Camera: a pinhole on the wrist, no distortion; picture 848 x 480 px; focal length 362.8 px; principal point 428.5 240.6 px. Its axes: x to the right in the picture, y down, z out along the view. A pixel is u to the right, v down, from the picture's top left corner.
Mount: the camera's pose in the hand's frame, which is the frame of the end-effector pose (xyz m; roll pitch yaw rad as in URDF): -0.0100 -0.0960 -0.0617 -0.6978 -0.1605 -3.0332
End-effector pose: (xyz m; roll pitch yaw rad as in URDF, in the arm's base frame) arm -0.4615 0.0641 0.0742 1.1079 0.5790 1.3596
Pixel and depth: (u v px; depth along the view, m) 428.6 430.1 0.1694
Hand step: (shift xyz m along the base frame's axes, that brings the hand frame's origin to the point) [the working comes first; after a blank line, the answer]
In the camera's frame: 0.0000 0.0885 0.1694

0.1035 -0.1373 -0.2099
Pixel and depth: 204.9 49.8 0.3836
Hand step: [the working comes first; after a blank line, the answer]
In the camera's frame: -0.2364 -0.2017 0.3836

0.3993 0.1727 -0.1606
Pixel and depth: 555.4 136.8 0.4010
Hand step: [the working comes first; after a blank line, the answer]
In the camera's frame: 0.1403 -0.1147 0.4010

0.3911 -0.1953 -0.0411
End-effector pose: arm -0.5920 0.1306 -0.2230 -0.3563 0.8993 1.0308
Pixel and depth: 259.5 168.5 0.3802
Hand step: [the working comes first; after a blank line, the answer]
In the camera's frame: -0.1771 -0.0756 0.3802

0.3375 0.2620 0.0125
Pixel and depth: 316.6 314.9 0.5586
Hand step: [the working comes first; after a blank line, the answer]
In the camera's frame: -0.1723 0.1144 0.5586

0.5914 0.2239 0.0574
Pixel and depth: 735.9 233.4 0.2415
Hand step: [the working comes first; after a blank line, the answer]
In the camera's frame: 0.2046 -0.0048 0.2415

0.2100 -0.0267 0.2777
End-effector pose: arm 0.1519 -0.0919 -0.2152 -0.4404 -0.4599 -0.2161
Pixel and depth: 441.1 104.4 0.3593
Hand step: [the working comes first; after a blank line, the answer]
In the camera's frame: 0.0125 -0.1349 0.3593

-0.1291 -0.0435 0.3462
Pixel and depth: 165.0 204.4 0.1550
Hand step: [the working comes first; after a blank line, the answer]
In the camera's frame: -0.1126 -0.0155 0.1550

0.0359 -0.1437 0.1608
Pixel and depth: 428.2 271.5 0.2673
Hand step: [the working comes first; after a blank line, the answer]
In the camera's frame: -0.0002 0.0228 0.2673

-0.1085 -0.1812 0.2276
